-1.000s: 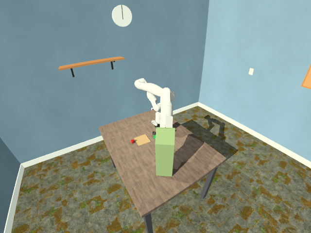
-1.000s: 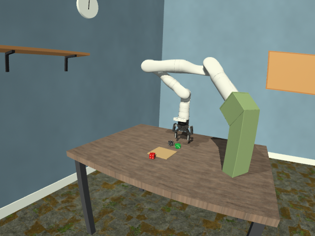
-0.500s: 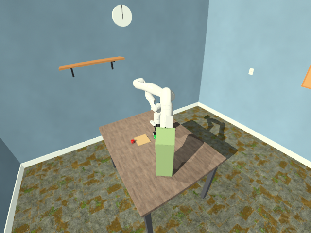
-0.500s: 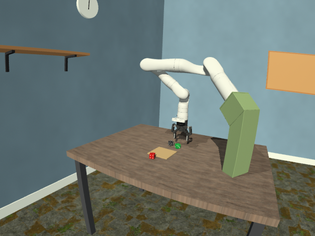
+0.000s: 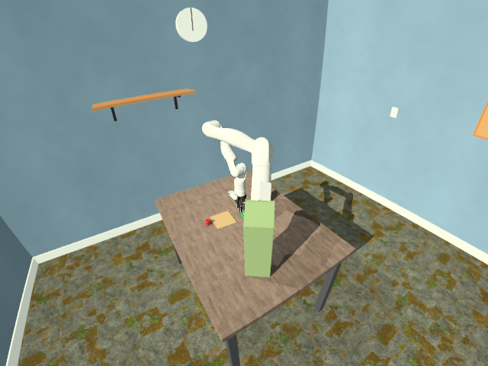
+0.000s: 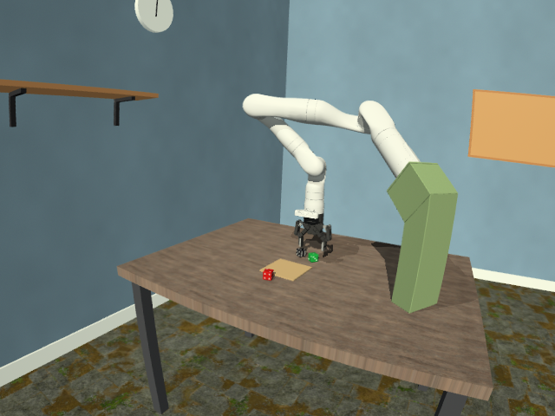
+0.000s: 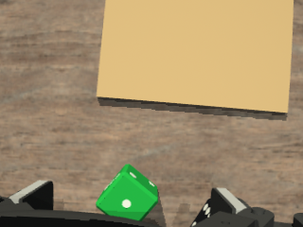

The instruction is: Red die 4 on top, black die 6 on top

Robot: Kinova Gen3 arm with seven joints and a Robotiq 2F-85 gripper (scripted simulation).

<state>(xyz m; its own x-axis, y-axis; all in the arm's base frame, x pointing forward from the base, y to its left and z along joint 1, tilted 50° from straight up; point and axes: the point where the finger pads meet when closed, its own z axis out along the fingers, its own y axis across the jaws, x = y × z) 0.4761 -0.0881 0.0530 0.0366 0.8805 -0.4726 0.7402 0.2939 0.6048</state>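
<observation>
My hand is 40 mm above the green die and 10 mm to the left of it. The rest, counted from my hand: black die: 60 mm ahead, 40 mm below, 30 mm to the right; tan mat: 120 mm to the left, 60 mm below, 50 mm ahead; red die: 230 mm to the left, 60 mm ahead, 40 mm below.
</observation>
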